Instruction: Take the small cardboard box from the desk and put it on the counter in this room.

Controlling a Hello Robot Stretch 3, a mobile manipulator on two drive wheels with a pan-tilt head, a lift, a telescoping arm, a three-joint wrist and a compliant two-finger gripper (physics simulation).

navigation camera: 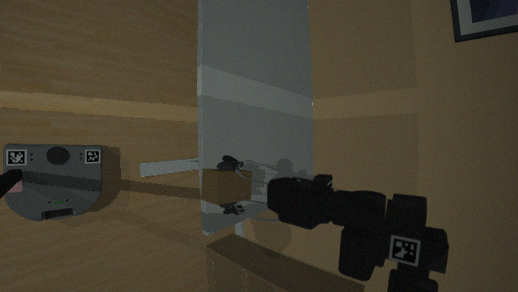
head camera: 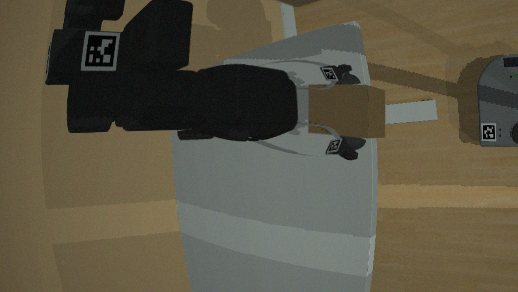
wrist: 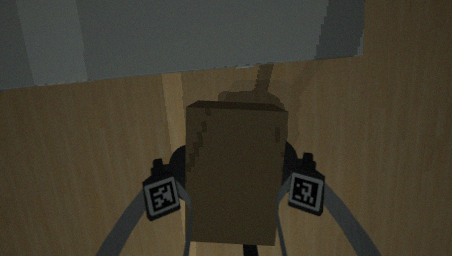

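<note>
The small cardboard box [head camera: 340, 111] [navigation camera: 225, 187] [wrist: 235, 205] is brown and held between the two fingertips. My gripper [head camera: 351, 112] [navigation camera: 231, 186] [wrist: 232, 160] is shut on it, with one finger against each side. The box is up in the air. In the head view it overlaps the right edge of the grey desk [head camera: 280, 185] [navigation camera: 255, 130] [wrist: 200, 35]. In the wrist view wooden floor shows behind the box, and the desk edge crosses above it. I cannot identify the counter in these views.
My grey base [head camera: 500, 102] [navigation camera: 55, 175] stands on the wooden floor beside the desk. A pale foot bar [head camera: 411, 112] [navigation camera: 170, 167] sticks out under the desk edge. A brown wooden furniture top [navigation camera: 275, 257] lies near the desk's end. A framed picture [navigation camera: 456, 25] hangs on the wall.
</note>
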